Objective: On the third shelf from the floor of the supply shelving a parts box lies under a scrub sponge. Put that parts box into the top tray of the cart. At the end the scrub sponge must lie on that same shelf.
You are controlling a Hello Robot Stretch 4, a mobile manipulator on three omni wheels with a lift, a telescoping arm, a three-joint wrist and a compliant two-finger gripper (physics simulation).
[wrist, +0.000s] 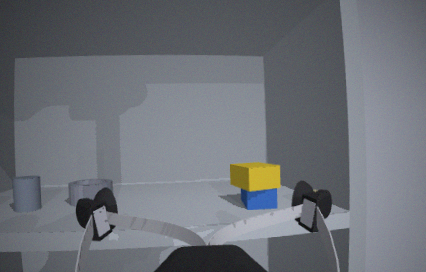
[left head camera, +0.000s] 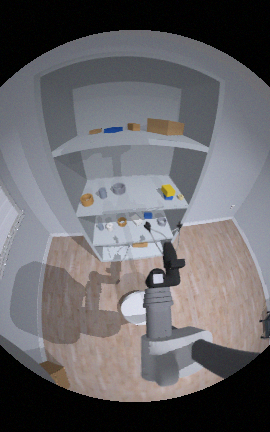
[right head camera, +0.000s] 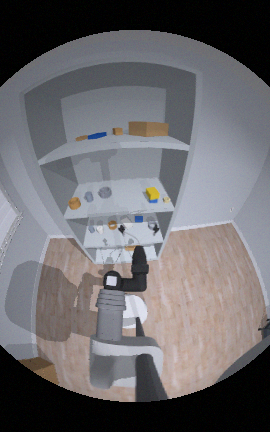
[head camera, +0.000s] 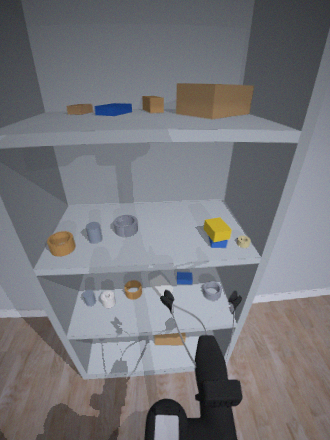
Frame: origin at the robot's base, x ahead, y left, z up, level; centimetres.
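Seen in the pictures: gripper, fingertip midpoint: (wrist: 205,202) (left head camera: 162,221) (right head camera: 138,225) (head camera: 200,292); robot's base at its link origin: (left head camera: 139,306) (right head camera: 128,310).
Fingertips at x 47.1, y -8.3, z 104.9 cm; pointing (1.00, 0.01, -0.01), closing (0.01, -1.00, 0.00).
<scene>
Pixels of each thing's top centre, then the offset from my fingertips to it. "spot": a spot on its surface instead. Level surfaces: height alone.
- blue parts box at its top centre: (wrist: 257,185) (head camera: 218,232) (right head camera: 152,194) (left head camera: 167,191) dy -10.9, dx +32.9, dz -4.6 cm
- third shelf at its surface level: dz -8.6 cm
- yellow scrub sponge at its top centre: (wrist: 253,164) (head camera: 217,224) (right head camera: 152,190) (left head camera: 168,187) dy -10.0, dx +32.2, dz -0.1 cm
- cream ring at its top centre: (head camera: 244,239) dy -21.4, dx +31.1, dz -6.1 cm
- grey ring at its top centre: (wrist: 90,181) (head camera: 125,221) (left head camera: 118,185) (right head camera: 104,189) dy +27.4, dx +38.8, dz -3.8 cm
- grey cylinder at its top centre: (wrist: 26,177) (head camera: 92,225) dy +39.2, dx +31.7, dz -1.6 cm
- orange ring at its top centre: (head camera: 59,238) (left head camera: 85,196) (right head camera: 73,200) dy +50.6, dx +25.4, dz -3.6 cm
- shelving's right side panel at a spot on its surface: (wrist: 356,150) spot: dy -28.0, dx +23.6, dz +2.6 cm
A blue parts box (head camera: 218,243) (left head camera: 168,197) (right head camera: 153,201) (wrist: 260,199) stands near the right end of the third shelf (head camera: 165,242) (wrist: 165,202). A yellow scrub sponge (head camera: 217,228) (left head camera: 168,190) (right head camera: 152,193) (wrist: 257,176) lies on top of it and overhangs it a little. My gripper (head camera: 201,300) (left head camera: 164,226) (right head camera: 139,229) (wrist: 205,202) is wide open and empty, in front of the shelving. In the wrist view the box and sponge show between the fingertips, nearer the right one. A dark frame, possibly the cart (left head camera: 267,325) (right head camera: 265,328), shows partly at the right edge.
A cream ring (head camera: 244,242) stands right beside the parts box. A grey ring (head camera: 126,226) (wrist: 91,191), a grey cylinder (head camera: 94,233) (wrist: 27,194) and an orange ring (head camera: 61,244) stand further left. The shelving's right side panel (wrist: 356,150) rises right of the gripper.
</scene>
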